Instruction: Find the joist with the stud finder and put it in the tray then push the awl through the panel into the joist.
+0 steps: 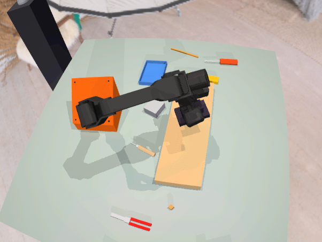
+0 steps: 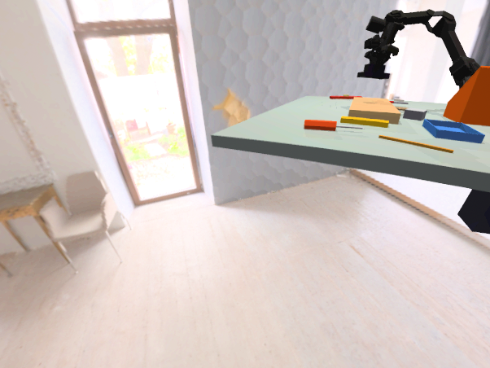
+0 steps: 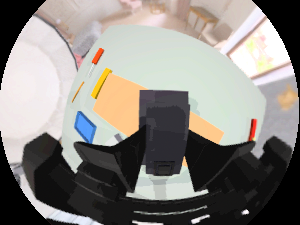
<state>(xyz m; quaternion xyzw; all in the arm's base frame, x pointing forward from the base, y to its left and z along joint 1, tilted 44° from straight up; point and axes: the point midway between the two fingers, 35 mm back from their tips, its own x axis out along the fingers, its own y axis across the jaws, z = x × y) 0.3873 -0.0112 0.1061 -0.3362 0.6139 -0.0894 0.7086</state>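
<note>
The blue tray lies 37 cm to the left of my gripper tip, 20 cm behind it and 16 cm below it. The rest, counted from my gripper tip: stud finder 2 cm behind, 2 cm above, 1 cm to the right; then grey block 18 cm behind, 16 cm below, 14 cm to the left; then awl 23 cm behind, 17 cm below, 6 cm to the right.
</note>
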